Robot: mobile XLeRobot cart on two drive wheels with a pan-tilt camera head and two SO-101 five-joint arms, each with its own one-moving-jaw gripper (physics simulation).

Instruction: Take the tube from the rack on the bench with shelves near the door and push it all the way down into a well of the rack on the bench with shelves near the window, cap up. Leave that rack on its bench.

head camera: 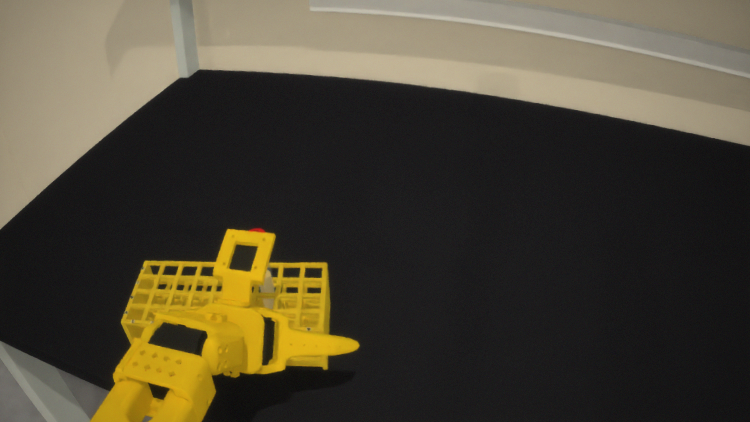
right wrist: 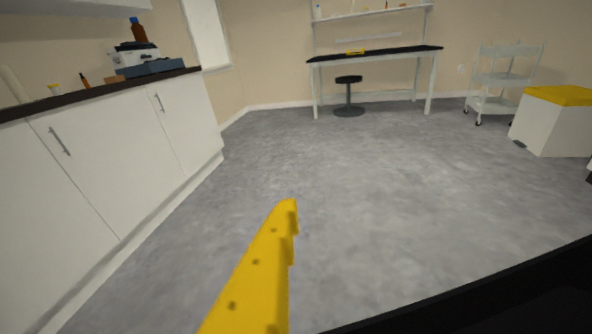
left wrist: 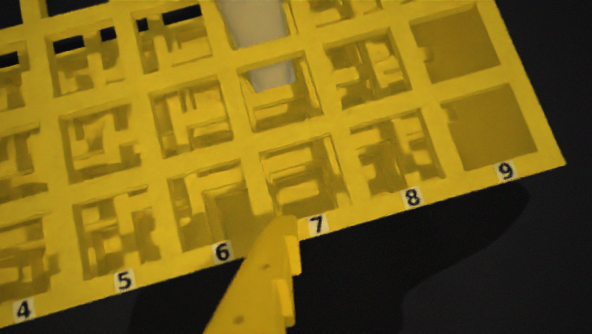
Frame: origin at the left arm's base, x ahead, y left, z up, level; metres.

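Where they show: left hand at its tool point: [head camera: 254, 325] [left wrist: 298, 236]; right hand at its tool point: [right wrist: 296, 211].
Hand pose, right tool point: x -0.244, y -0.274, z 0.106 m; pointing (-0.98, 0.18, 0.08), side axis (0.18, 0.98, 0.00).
Things, the pixels of their centre, and the offset from my right tool point. "*": a spot on its surface instead. Level surfaces: height alone.
- yellow rack at a spot on its surface: [left wrist: 555, 145] * 0.618 m ahead, 0.115 m left, 0.062 m down
- tube at the middle of its body: [head camera: 265, 280] 0.675 m ahead, 0.166 m left, 0.055 m down
- far bench at its surface level: 0.123 m down
A yellow rack [head camera: 326, 293] [left wrist: 555, 145] with numbered columns stands on the black bench top. The tube [head camera: 268, 288] [left wrist: 257, 22] stands upright in it in column 7, towards the back; its body is pale and translucent. Its red cap [head camera: 256, 230] is up, partly hidden behind my left arm. My left gripper [head camera: 314, 344] [left wrist: 288, 229] is over the rack's front part, fully open and empty; one notched jaw shows in the left wrist view, near numbers 6 and 7. My right gripper [right wrist: 288, 210] is fully open and empty over the floor. Another yellow rack [right wrist: 356, 51] lies on a far bench.
The far bench [right wrist: 385, 52] has a shelf above and a black stool [right wrist: 348, 80] in front. A window [right wrist: 205, 32] is to its left. White cabinets [right wrist: 105, 160] line the left side. A white trolley [right wrist: 495, 77] and a yellow-lidded bin [right wrist: 542, 122] stand at the right.
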